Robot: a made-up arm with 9 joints. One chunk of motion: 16 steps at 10 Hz.
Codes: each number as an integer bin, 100 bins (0 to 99) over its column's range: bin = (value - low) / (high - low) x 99, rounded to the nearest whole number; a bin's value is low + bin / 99 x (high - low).
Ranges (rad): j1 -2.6..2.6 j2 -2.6..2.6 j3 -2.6..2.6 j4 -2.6..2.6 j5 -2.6..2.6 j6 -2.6..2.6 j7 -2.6..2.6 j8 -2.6..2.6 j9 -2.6..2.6
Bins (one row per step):
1: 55 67 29 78 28 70 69 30 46
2: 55 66 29 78 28 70 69 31 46
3: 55 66 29 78 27 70 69 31 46
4: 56 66 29 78 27 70 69 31 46
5: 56 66 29 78 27 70 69 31 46
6: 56 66 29 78 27 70 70 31 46
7: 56 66 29 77 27 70 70 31 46
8: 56 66 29 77 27 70 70 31 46
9: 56 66 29 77 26 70 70 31 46
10: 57 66 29 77 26 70 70 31 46
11: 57 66 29 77 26 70 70 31 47
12: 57 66 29 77 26 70 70 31 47
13: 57 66 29 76 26 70 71 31 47
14: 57 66 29 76 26 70 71 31 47
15: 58 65 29 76 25 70 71 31 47
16: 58 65 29 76 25 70 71 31 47
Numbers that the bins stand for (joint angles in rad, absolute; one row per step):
1: 0.2889 0.9192 -1.0768 1.4970 -1.1293 1.0768 1.0242 -1.0242 -0.1838
2: 0.2889 0.8667 -1.0768 1.4970 -1.1293 1.0768 1.0242 -0.9717 -0.1838
3: 0.2889 0.8667 -1.0768 1.4970 -1.1818 1.0768 1.0242 -0.9717 -0.1838
4: 0.3414 0.8667 -1.0768 1.4970 -1.1818 1.0768 1.0242 -0.9717 -0.1838
5: 0.3414 0.8667 -1.0768 1.4970 -1.1818 1.0768 1.0242 -0.9717 -0.1838
6: 0.3414 0.8667 -1.0768 1.4970 -1.1818 1.0768 1.0768 -0.9717 -0.1838
7: 0.3414 0.8667 -1.0768 1.4444 -1.1818 1.0768 1.0768 -0.9717 -0.1838
8: 0.3414 0.8667 -1.0768 1.4444 -1.1818 1.0768 1.0768 -0.9717 -0.1838
9: 0.3414 0.8667 -1.0768 1.4444 -1.2343 1.0768 1.0768 -0.9717 -0.1838
10: 0.3939 0.8667 -1.0768 1.4444 -1.2343 1.0768 1.0768 -0.9717 -0.1838
11: 0.3939 0.8667 -1.0768 1.4444 -1.2343 1.0768 1.0768 -0.9717 -0.1313
12: 0.3939 0.8667 -1.0768 1.4444 -1.2343 1.0768 1.0768 -0.9717 -0.1313
13: 0.3939 0.8667 -1.0768 1.3919 -1.2343 1.0768 1.1293 -0.9717 -0.1313
14: 0.3939 0.8667 -1.0768 1.3919 -1.2343 1.0768 1.1293 -0.9717 -0.1313
15: 0.4465 0.8141 -1.0768 1.3919 -1.2869 1.0768 1.1293 -0.9717 -0.1313
16: 0.4465 0.8141 -1.0768 1.3919 -1.2869 1.0768 1.1293 -0.9717 -0.1313

